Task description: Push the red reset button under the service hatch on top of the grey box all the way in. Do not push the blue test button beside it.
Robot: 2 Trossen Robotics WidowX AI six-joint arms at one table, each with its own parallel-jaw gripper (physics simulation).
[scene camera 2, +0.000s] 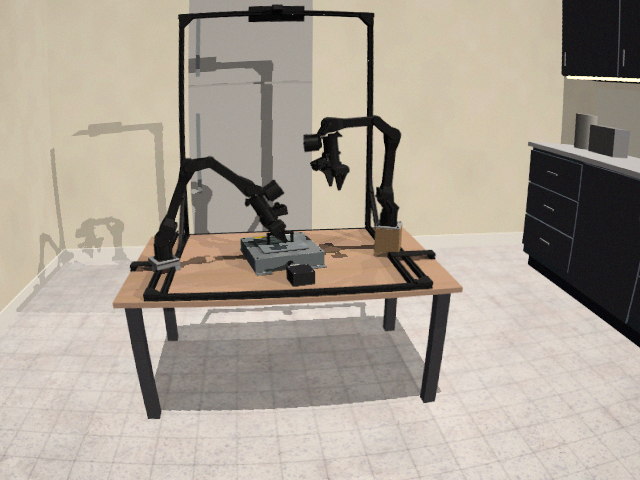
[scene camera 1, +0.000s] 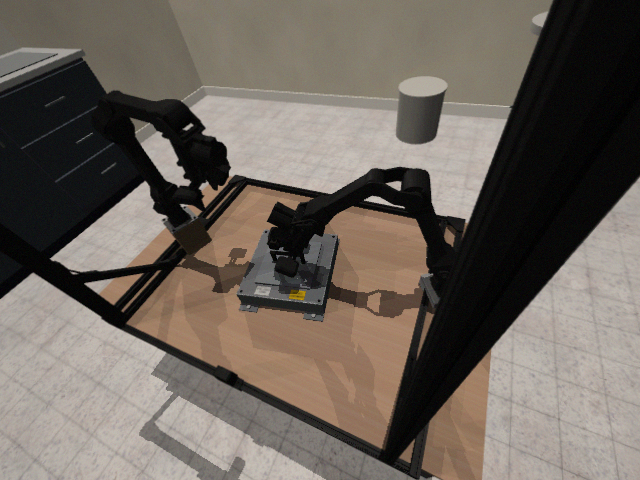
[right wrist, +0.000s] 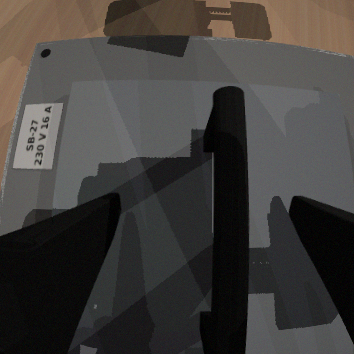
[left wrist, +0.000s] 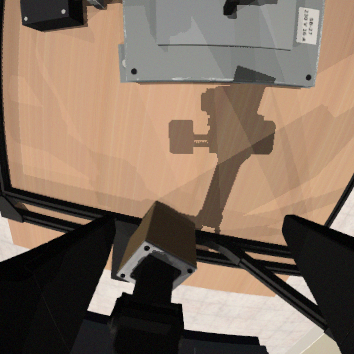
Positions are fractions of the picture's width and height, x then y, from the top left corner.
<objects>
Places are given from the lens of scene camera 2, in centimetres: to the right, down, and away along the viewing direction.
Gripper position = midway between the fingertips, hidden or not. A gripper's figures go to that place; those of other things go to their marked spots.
my left gripper (scene camera 2: 0.52, 0.39): 6, -20, 192
my right gripper (scene camera 2: 0.44, 0.50): -14, 0, 196
grey box (scene camera 2: 0.47, 0.55): -8, 9, 186
</objects>
